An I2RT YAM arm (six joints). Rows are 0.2 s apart.
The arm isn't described. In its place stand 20 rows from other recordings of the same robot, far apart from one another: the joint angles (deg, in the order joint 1, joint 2, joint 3, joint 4, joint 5, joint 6), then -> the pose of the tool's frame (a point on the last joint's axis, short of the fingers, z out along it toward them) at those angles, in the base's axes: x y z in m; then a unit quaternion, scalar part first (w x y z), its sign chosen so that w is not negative.
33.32, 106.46, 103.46, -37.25, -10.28, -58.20 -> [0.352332 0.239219 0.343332 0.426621 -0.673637 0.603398 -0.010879]
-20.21, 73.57, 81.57, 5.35, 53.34, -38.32 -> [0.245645 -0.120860 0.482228 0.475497 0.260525 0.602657 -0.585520]
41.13, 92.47, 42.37, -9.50, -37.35, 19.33 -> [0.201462 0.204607 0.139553 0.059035 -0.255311 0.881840 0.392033]
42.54, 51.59, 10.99, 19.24, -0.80, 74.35 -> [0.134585 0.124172 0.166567 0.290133 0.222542 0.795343 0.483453]
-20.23, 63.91, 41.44, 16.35, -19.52, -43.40 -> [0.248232 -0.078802 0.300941 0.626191 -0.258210 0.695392 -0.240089]
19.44, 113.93, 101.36, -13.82, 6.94, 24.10 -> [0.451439 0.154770 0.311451 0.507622 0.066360 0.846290 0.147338]
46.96, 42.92, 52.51, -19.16, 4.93, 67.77 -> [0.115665 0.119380 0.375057 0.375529 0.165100 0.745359 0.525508]
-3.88, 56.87, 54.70, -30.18, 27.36, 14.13 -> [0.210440 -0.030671 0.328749 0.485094 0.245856 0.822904 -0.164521]
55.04, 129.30, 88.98, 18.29, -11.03, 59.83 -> [0.288840 0.425007 0.164150 0.232318 -0.019184 0.826870 0.511807]
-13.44, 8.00, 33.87, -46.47, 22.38, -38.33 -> [0.048318 -0.025483 0.273513 0.432775 -0.065925 0.811372 -0.387344]
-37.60, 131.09, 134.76, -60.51, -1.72, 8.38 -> [0.392129 -0.300631 0.296294 0.279724 0.370346 0.883871 -0.058049]
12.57, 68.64, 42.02, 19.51, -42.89, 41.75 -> [0.257347 0.082207 0.290842 0.423045 -0.058443 0.736157 0.525063]
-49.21, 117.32, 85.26, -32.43, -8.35, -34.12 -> [0.283318 -0.320429 0.170282 0.211700 0.111790 0.966424 -0.093336]
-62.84, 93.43, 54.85, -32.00, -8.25, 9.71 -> [0.141970 -0.265528 0.168133 0.182173 0.571894 0.799757 -0.011815]
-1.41, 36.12, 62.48, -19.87, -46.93, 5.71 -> [0.097919 0.023605 0.442779 0.673878 -0.258544 0.628141 0.290658]
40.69, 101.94, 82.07, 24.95, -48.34, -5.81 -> [0.303174 0.295756 0.353593 0.559293 -0.520658 0.446639 0.465425]
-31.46, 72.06, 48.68, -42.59, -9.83, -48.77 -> [0.200893 -0.115789 0.222893 0.212606 -0.164279 0.960715 -0.069547]
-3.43, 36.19, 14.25, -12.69, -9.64, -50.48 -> [0.146472 -0.002807 0.171501 0.446399 -0.387997 0.793463 -0.143536]
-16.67, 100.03, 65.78, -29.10, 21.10, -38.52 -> [0.331950 -0.112778 0.189352 0.118275 -0.139870 0.947289 -0.262852]
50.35, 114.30, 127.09, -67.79, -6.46, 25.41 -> [0.263009 0.323637 0.377267 0.203975 -0.222151 0.926080 0.226757]
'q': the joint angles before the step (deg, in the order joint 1, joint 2, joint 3, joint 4, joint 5, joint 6). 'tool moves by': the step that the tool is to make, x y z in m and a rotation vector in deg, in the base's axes. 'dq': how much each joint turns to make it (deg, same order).
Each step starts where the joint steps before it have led.
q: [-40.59 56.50 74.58 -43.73 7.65 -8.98]
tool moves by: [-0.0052 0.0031 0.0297 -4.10 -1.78 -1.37]
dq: [0.09 1.13 6.49 -1.16 2.12 -1.23]
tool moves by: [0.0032 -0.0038 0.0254 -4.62 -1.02 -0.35]
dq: [-0.01 2.84 6.04 1.04 1.26 -2.62]
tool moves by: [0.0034 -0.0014 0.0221 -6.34 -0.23 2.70]
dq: [0.10 1.99 4.46 2.77 -1.34 -5.26]
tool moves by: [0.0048 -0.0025 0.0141 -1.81 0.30 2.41]
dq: [-0.02 2.62 4.66 -0.78 -2.07 -2.04]
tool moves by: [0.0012 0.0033 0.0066 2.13 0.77 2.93]
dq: [0.50 1.66 4.05 -4.43 -2.61 0.62]
